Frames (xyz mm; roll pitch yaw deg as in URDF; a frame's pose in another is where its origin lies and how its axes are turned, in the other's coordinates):
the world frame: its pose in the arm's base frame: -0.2 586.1 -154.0 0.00 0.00 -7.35
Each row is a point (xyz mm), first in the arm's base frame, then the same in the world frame.
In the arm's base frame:
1: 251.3 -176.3 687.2
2: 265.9 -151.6 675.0
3: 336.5 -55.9 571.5
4: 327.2 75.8 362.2
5: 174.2 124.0 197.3
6: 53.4 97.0 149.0
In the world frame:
1: 347.0 -724.0 841.2
2: 358.3 -697.6 829.0
3: 416.1 -593.7 725.5
4: 390.0 -464.2 516.2
5: 232.1 -436.0 351.3
6: 115.7 -478.2 303.0

